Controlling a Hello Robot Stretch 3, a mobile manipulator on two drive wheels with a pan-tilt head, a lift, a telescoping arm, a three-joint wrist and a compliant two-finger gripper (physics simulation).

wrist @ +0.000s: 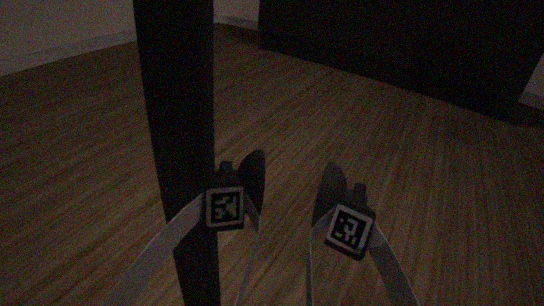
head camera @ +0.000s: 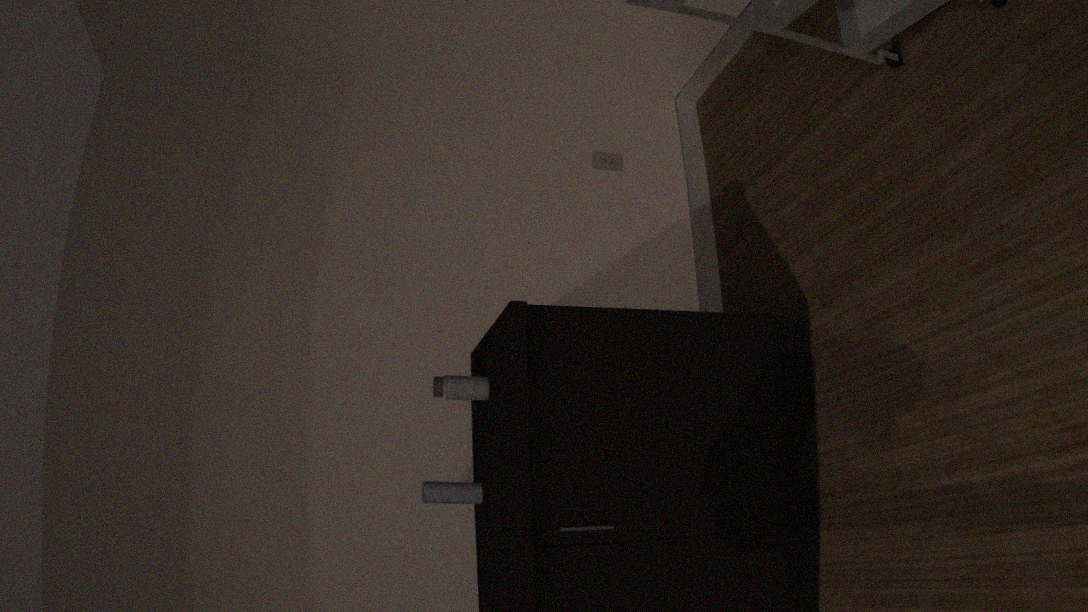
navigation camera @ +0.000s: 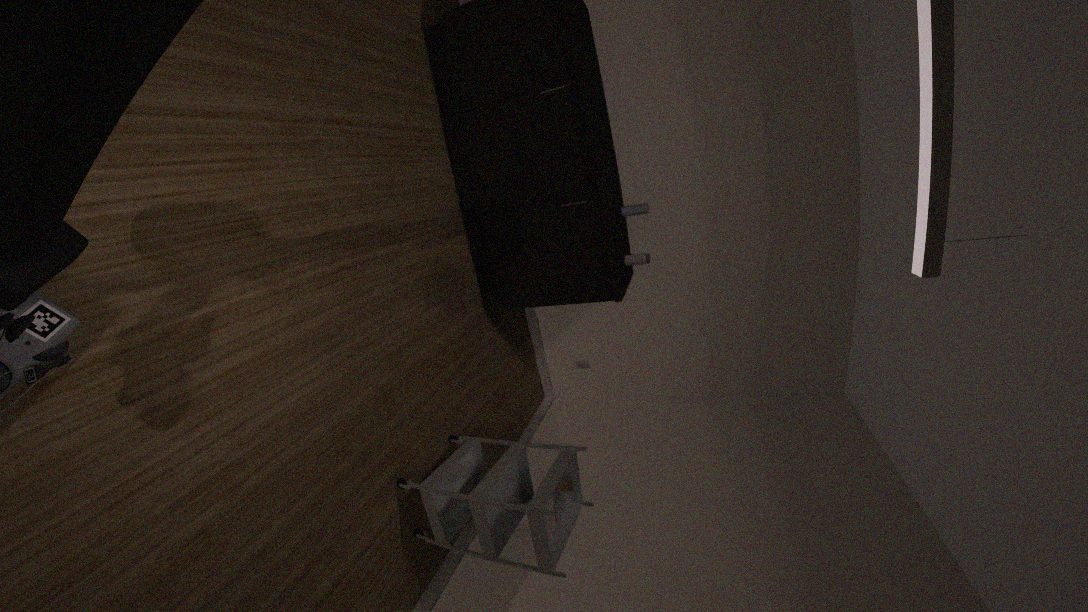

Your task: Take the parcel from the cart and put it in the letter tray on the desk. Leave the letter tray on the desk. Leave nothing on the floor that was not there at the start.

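Frame: origin at the robot's base, x ahead, y left, z up, level; centimetres.
Where they show: gripper, fingertip midpoint: (wrist: 291, 178) (navigation camera: 50, 329).
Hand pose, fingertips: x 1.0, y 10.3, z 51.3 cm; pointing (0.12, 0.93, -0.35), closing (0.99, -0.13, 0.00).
After its pixels a point has its place.
The cart (head camera: 882, 26) {x 146.9, y 46.5, z 18.8 cm} (navigation camera: 544, 536) {x 140.9, y 17.1, z 71.7 cm} is a pale, three-tier trolley on castors. It stands by the wall in the lower middle of the navigation view, and its lower part shows at the top right of the head view. A small orange-brown patch (navigation camera: 564, 485) {x 154.8, y 41.2, z 71.1 cm} shows on its top tier, too dim to tell whether it is the parcel. My gripper (wrist: 291, 178) {x 1.0, y 10.3, z 51.3 cm} is open and empty above the wooden floor, away from the cart. The desk and the letter tray do not show in these views.
A black cabinet (head camera: 646, 426) {x 116.7, y 153.6, z 57.0 cm} (navigation camera: 532, 152) {x 67.3, y 181.5, z 55.6 cm} (wrist: 390, 45) {x 72.6, y 178.5, z 26.0 cm} stands against the wall, with pale cylinders (head camera: 452, 492) {x 124.9, y 197.3, z 99.8 cm} (navigation camera: 636, 209) {x 124.7, y 197.5, z 100.7 cm} on top. A dark upright post (wrist: 177, 100) stands left of the fingers. Part of my base (navigation camera: 57, 350) shows at the left of the navigation view.
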